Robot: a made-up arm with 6 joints.
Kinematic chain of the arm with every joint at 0, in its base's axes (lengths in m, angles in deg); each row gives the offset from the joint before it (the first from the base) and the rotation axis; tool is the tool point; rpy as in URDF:
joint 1: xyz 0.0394 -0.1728 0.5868 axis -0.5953 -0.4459 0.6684
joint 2: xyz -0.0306 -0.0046 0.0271 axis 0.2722 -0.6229 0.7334
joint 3: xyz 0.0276 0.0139 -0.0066 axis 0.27 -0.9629 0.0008
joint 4: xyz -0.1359 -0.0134 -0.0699 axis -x
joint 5: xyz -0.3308 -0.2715 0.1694 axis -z
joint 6: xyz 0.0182 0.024 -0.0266 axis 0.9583 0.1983 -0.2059
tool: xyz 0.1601 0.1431 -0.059 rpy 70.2 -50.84 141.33
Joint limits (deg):
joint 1: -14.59..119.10
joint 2: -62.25..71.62
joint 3: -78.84..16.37
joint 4: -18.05..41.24
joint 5: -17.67..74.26
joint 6: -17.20..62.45
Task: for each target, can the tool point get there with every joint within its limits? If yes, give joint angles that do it. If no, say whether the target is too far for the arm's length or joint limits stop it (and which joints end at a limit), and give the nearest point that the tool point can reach.
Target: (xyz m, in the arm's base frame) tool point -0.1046 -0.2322 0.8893
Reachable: yes | joints 0.89 -1.89 -60.27 -11.11 -4.26 3.23
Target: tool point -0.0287 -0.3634 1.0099
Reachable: yes | joints 45.86 17.70 -35.45 10.54 59.62 56.44
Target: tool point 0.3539 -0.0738 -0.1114
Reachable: no: joint limits stop it (at a limit: joint 1, joint 2, joint 3, joint 4, joint 5, joint 6) | nearest point 0.2928 -0.3708 0.2654 | short by 0.484 m
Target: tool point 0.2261 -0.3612 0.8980
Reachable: yes | joints 64.83 54.23 -21.68 1.51 62.30 2.14
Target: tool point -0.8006 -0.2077 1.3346
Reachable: no: too far | nearest point -0.3891 -0.1933 0.9691 | short by 0.551 m
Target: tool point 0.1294 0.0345 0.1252
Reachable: no: joint limits stop it (at a limit: joint 1, joint 2, joint 3, joint 4, joint 6) | nearest point -0.0122 -0.2584 0.2974 | short by 0.368 m
